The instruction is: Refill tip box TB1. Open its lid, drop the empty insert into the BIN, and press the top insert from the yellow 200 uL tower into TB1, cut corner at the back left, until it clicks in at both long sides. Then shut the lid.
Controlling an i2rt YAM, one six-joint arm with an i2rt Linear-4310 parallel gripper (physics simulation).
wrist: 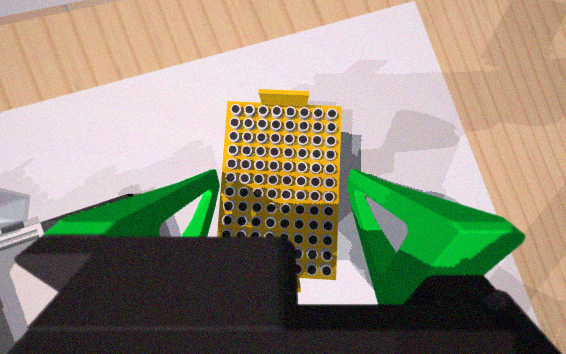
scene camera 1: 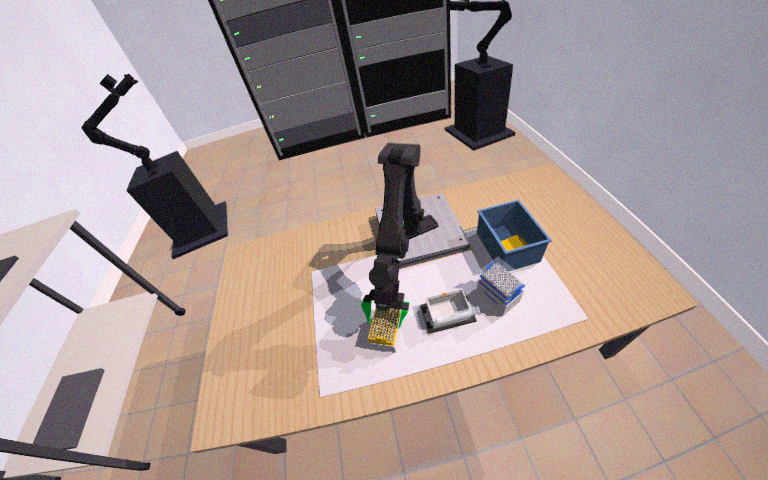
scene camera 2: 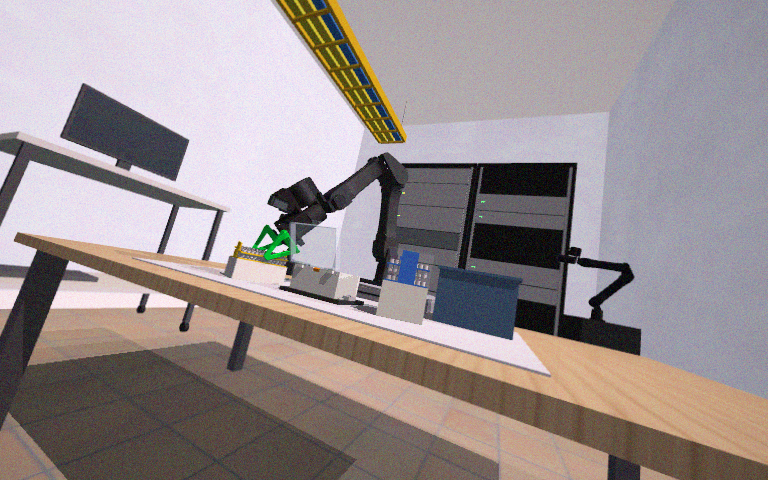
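Observation:
The yellow tower stands on the white mat, its top insert full of tips. My gripper is open, with one green finger beside each long side of the top insert. In the wrist view the left finger is very close to the insert and a small gap shows at the right. The insert's near end is partly hidden by the gripper body. Tip box TB1 has no insert showing inside. Its clear lid stands upright, open. A yellow insert lies in the blue bin.
A blue tip tower stands between TB1 and the bin. The tip box's upright lid is close to the gripper's side in the second scene view. The arm's grey base plate lies behind the white mat. Other arms stand on pedestals beyond the table.

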